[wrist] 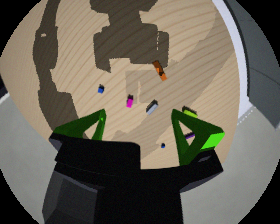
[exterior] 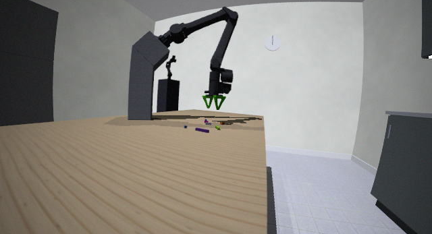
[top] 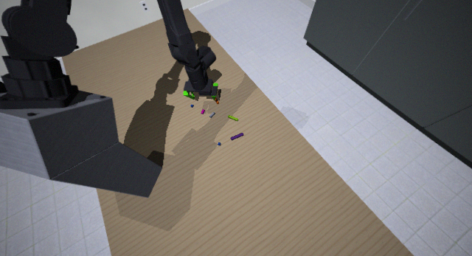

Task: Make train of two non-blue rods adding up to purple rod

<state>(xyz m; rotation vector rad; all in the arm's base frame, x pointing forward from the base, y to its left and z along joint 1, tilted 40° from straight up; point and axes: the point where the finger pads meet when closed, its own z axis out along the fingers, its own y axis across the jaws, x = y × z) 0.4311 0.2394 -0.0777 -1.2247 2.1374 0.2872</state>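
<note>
My hand is 8 cm above the orange rod, 5 cm short of it and 3 cm to the right of it. The rest, counted from my hand: magenta rod (8 cm below, 3 cm behind, 2 cm to the right); lime rod (10 cm to the right, 10 cm ahead, 8 cm below); grey rod (8 cm below, 5 cm to the right, 1 cm ahead).
</note>
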